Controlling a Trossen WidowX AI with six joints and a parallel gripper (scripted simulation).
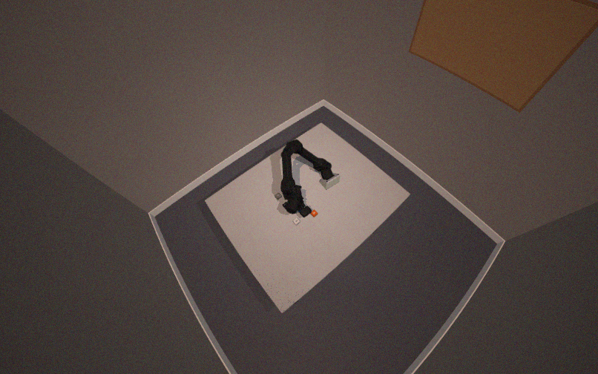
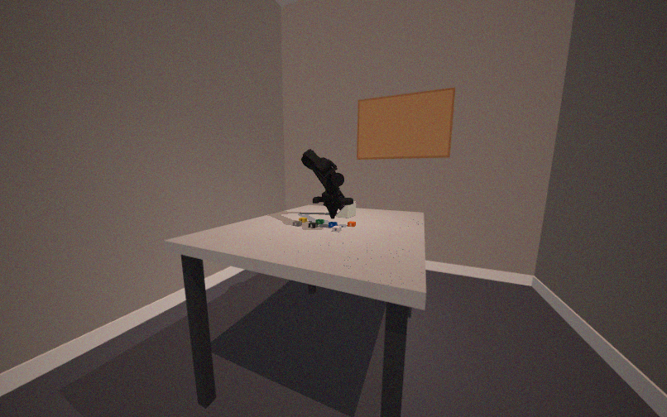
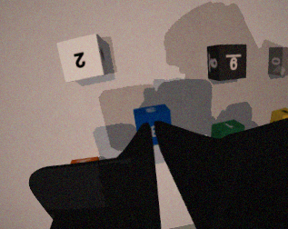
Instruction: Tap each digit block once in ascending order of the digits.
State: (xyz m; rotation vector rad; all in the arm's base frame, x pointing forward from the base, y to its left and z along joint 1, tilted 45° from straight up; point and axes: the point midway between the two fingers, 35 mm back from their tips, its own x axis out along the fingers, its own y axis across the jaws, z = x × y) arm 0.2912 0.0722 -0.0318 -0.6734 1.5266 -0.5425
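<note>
Now: the blue block 10 mm behind my gripper tip, 10 mm to the right of it and 30 mm below it. From my gripper tip the other things lie so: white block (50 mm ahead, 50 mm to the left, 30 mm below); orange block (70 mm behind, 70 mm to the left, 30 mm below); black block (50 mm ahead, 80 mm to the right, 30 mm below).
</note>
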